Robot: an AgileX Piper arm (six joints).
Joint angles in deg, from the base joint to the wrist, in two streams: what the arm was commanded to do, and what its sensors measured. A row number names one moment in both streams.
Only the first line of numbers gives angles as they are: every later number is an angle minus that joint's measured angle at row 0.
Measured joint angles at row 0:
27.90, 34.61, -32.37, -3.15, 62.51, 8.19
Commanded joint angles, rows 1 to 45:
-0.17, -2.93, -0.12, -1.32, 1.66, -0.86
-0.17, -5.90, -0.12, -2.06, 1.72, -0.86
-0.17, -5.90, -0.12, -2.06, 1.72, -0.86
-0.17, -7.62, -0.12, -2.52, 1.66, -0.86
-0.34, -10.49, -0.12, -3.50, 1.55, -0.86
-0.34, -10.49, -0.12, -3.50, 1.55, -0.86
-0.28, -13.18, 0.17, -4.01, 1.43, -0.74
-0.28, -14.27, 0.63, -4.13, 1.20, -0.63
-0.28, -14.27, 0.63, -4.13, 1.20, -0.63
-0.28, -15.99, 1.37, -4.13, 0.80, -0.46
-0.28, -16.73, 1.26, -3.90, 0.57, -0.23
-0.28, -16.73, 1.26, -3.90, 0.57, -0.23
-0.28, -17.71, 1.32, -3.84, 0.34, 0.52
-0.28, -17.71, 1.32, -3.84, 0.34, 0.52
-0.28, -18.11, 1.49, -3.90, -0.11, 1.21
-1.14, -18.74, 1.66, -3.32, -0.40, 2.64
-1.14, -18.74, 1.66, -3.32, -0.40, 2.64
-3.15, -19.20, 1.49, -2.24, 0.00, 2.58
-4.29, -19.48, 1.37, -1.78, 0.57, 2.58
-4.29, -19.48, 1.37, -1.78, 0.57, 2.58
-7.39, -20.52, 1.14, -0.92, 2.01, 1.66
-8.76, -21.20, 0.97, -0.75, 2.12, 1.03
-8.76, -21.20, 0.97, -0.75, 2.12, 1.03
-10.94, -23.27, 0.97, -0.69, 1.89, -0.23
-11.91, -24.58, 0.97, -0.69, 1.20, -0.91
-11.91, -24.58, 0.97, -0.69, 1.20, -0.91
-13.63, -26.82, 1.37, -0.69, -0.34, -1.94
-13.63, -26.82, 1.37, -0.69, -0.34, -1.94
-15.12, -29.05, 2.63, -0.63, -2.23, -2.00
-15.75, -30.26, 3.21, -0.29, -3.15, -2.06
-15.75, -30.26, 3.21, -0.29, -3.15, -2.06
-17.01, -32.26, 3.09, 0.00, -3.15, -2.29
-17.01, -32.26, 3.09, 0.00, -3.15, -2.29
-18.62, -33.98, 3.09, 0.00, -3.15, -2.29
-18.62, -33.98, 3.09, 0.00, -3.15, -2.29
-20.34, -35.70, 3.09, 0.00, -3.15, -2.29
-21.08, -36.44, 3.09, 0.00, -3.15, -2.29
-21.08, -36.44, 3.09, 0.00, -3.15, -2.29
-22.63, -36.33, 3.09, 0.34, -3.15, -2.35
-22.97, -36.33, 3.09, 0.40, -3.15, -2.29
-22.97, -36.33, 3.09, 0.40, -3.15, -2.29
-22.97, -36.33, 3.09, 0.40, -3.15, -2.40
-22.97, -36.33, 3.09, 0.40, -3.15, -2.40
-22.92, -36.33, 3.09, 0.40, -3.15, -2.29
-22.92, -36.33, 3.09, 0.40, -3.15, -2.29
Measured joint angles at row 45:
-22.69, -34.84, 2.98, 0.34, -2.64, -1.54
